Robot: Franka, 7 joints.
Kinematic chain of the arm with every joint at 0, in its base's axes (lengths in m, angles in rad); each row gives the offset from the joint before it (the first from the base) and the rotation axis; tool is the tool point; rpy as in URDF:
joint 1: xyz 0 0 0.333 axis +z
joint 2: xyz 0 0 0 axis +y
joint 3: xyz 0 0 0.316 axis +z
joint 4: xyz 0.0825 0 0 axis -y
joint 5: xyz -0.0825 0 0.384 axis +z
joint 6: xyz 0 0 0 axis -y
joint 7: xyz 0.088 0 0 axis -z
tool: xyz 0 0 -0.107 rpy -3.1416 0 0
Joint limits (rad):
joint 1: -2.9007..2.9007
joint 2: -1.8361..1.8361
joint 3: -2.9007..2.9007
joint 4: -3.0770..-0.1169
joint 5: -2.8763..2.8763
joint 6: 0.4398..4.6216
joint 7: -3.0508..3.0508
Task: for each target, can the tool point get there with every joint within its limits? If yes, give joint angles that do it. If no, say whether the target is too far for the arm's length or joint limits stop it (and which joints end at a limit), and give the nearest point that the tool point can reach.
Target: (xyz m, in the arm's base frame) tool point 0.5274 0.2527 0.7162
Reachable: yes | joints 1.6470 0.5283 -1.7193 -1.3200 -2.4081 3.3173 -2.0597
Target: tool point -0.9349 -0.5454 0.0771
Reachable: no: too far | nearest point -0.7211 -0.4207 0.1356 | short by 0.254 m
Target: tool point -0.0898 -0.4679 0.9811
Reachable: yes | joints 2.3314 0.0518 2.1303 -1.1432 -1.0153 2.9612 -0.6288
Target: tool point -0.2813 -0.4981 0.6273
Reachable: yes | joints -1.2210 -0.1353 -0.9160 -1.8780 1.5879 2.0164 -1.3316
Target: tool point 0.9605 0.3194 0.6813
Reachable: no: too far | nearest point 0.7698 0.2560 0.6121 | short by 0.213 m
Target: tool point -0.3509 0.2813 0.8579
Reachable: yes | joints 1.8551 1.3320 2.3398 -1.2698 -1.8928 3.6986 -0.7570
